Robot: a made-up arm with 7 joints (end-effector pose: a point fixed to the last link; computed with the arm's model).
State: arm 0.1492 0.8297 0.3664 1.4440 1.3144 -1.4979 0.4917
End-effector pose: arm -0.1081 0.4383 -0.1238 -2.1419 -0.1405 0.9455
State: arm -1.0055 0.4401 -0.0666 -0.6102 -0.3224 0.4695 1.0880
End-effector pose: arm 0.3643 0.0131 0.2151 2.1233 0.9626 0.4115
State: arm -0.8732 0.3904 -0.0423 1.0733 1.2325 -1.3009 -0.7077
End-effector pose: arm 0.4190 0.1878 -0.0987 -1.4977 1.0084 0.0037
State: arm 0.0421 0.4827 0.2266 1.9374 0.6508 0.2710 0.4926
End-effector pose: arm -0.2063 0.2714 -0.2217 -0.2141 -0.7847 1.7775
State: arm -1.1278 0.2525 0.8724 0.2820 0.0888 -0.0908 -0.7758
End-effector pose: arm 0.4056 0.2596 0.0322 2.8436 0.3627 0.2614
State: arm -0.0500 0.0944 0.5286 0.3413 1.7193 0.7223 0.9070
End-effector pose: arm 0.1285 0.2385 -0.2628 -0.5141 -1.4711 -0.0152
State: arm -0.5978 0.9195 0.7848 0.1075 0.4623 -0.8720 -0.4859
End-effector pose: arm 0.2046 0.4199 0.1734 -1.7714 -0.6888 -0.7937
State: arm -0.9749 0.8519 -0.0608 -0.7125 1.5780 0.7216 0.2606
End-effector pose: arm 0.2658 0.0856 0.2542 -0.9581 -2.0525 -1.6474
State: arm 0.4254 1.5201 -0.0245 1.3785 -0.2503 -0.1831 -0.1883
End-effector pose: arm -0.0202 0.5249 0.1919 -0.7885 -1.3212 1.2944
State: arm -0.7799 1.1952 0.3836 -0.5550 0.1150 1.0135 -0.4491
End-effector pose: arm 0.2117 0.2265 0.3378 -2.3098 -1.2184 0.0041
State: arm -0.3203 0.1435 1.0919 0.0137 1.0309 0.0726 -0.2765
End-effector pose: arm 0.1181 0.3147 -0.1187 -1.7444 -1.7529 0.8245
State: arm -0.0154 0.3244 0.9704 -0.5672 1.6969 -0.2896 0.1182
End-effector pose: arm 0.0775 0.2915 0.0272 -0.7551 -1.2571 -0.3074
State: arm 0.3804 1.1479 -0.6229 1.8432 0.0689 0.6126 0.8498
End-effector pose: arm -0.1647 0.4955 0.0978 0.6502 -0.6893 0.5278
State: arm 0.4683 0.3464 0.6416 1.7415 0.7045 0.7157 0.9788
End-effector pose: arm -0.3931 0.1831 -0.1614 0.4650 -0.6772 1.5080
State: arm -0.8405 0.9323 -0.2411 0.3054 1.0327 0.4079 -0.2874
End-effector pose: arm 0.3993 0.2310 0.1153 -1.3076 -1.0371 0.1233
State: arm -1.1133 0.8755 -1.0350 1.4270 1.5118 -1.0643 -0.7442
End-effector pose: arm 0.4208 0.2814 0.0165 -0.1388 0.9384 0.8028
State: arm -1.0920 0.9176 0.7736 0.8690 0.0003 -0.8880 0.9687
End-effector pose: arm 0.3377 0.4237 0.1318 1.1008 1.6093 1.2177
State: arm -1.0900 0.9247 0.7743 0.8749 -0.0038 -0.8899 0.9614
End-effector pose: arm 0.3353 0.4257 0.1320 1.1052 1.6123 1.2205
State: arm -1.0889 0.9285 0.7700 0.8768 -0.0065 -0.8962 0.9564
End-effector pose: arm 0.3345 0.4262 0.1326 1.1134 1.6084 1.2288
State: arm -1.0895 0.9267 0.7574 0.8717 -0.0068 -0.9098 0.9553
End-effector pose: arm 0.3364 0.4242 0.1337 1.1274 1.5922 1.2464
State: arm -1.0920 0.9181 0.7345 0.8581 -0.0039 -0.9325 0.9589
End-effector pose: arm 0.3414 0.4190 0.1355 1.1491 1.5602 1.2749
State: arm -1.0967 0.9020 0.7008 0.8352 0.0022 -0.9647 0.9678
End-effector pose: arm 0.3499 0.4100 0.1380 1.1774 1.5087 1.3135
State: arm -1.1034 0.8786 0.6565 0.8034 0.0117 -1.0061 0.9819
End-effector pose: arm 0.3617 0.3969 0.1410 1.2113 1.4355 1.3594
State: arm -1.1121 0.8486 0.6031 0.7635 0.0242 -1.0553 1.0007
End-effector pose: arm 0.3760 0.3792 0.1446 1.2474 1.3388 1.4084
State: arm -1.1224 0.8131 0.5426 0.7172 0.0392 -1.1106 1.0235
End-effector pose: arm 0.3920 0.3571 0.1486 1.2819 1.2197 1.4548
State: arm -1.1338 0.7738 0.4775 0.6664 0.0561 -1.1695 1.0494
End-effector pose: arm 0.4084 0.3309 0.1528 1.3108 1.0819 1.4936
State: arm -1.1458 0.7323 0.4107 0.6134 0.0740 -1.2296 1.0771
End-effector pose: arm 0.4238 0.3015 0.1569 1.3307 0.9316 1.5206
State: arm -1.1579 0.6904 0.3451 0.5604 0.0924 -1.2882 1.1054
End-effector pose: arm 0.4373 0.2705 0.1609 1.3400 0.7773 1.5342
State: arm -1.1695 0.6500 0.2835 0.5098 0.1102 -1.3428 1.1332
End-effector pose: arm 0.4480 0.2394 0.1646 1.3388 0.6280 1.5348
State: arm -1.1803 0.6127 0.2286 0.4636 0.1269 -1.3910 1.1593
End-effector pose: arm 0.4558 0.2100 0.1679 1.3288 0.4922 1.5252
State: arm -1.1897 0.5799 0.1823 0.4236 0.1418 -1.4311 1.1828
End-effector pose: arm 0.4608 0.1841 0.1707 1.3135 0.3766 1.5092
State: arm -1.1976 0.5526 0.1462 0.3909 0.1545 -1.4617 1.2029
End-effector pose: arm 0.4637 0.1627 0.1731 1.2961 0.2856 1.4912
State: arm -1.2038 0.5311 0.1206 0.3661 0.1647 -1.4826 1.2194
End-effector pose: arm 0.4652 0.1465 0.1750 1.2793 0.2204 1.4740
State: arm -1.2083 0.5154 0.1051 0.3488 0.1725 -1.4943 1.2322
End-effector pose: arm 0.4658 0.1354 0.1766 1.2651 0.1798 1.4603
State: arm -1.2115 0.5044 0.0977 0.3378 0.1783 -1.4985 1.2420
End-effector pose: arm 0.4661 0.1285 0.1777 1.2539 0.1592 1.4501
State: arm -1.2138 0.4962 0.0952 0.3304 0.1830 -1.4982 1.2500
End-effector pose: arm 0.4662 0.1240 0.1787 1.2448 0.1505 1.4424
